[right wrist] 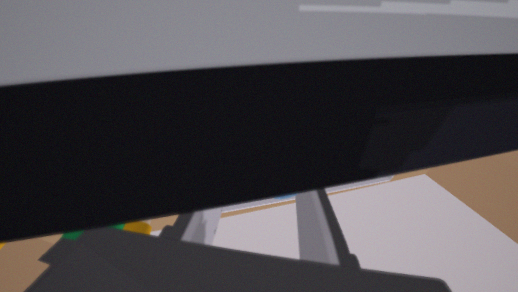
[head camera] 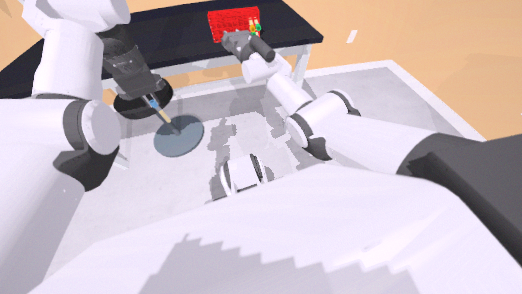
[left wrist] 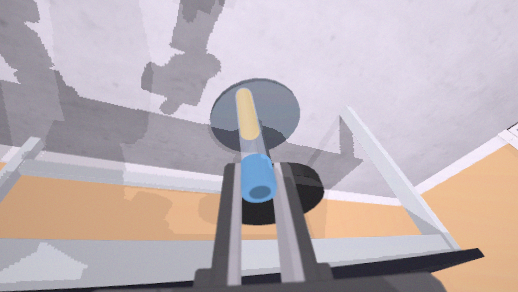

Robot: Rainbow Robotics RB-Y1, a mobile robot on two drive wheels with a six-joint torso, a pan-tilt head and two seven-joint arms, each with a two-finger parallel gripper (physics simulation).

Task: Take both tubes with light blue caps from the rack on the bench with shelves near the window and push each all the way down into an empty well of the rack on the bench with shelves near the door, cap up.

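Frame: origin at the robot's base, x left, y back, z up, level; metres.
Seen in the pictures: left gripper, fingertip midpoint: [head camera: 154,104] [left wrist: 257,173]; right gripper, fingertip midpoint: [head camera: 230,32].
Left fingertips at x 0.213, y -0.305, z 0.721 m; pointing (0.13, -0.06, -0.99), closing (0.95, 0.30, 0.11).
Pixels of each thing's top centre, then the offset from my left fingertips to it. "pt": a spot on its surface instead. Level surfaces: height alone.
- tube with a light blue cap, top centre: [left wrist: 262,197] [head camera: 151,100] dx +0.000, dy +0.001, dz +0.016 m
- red rack at its top centre: [head camera: 233,10] dx -0.361, dy -0.267, dz +0.131 m
- black-topped bench at its surface level: dz +0.041 m
- black round seat at its top centre: [left wrist: 275,205] [head camera: 141,93] dx +0.274, dy -0.487, dz -0.238 m
- grey-blue disc at a spot on its surface: [left wrist: 281,102] pt dx +0.351, dy -0.343, dz -0.691 m
My left gripper [head camera: 149,99] [left wrist: 257,173] is shut on a tube with a light blue cap [head camera: 165,116] [left wrist: 247,117], beige inside, held in the air in front of the bench. The red rack [head camera: 220,20] on the black bench looks tipped, its grid face towards the head camera. Tubes with yellow [head camera: 252,29] [right wrist: 137,228] and green caps [head camera: 258,27] [right wrist: 73,235] stick out of its right end. My right gripper [head camera: 227,37] [right wrist: 253,205] is open at the rack's lower left. A sliver of light blue [right wrist: 285,196] shows between its fingers; the rest of that thing is hidden.
A black-topped bench [head camera: 170,32] with pale legs [left wrist: 385,160] stands ahead. A black round seat [head camera: 131,109] [left wrist: 310,187] and a grey-blue disc [head camera: 175,145] [left wrist: 281,102] lie below my left gripper. A black surface [right wrist: 200,135] blocks much of the right wrist view.
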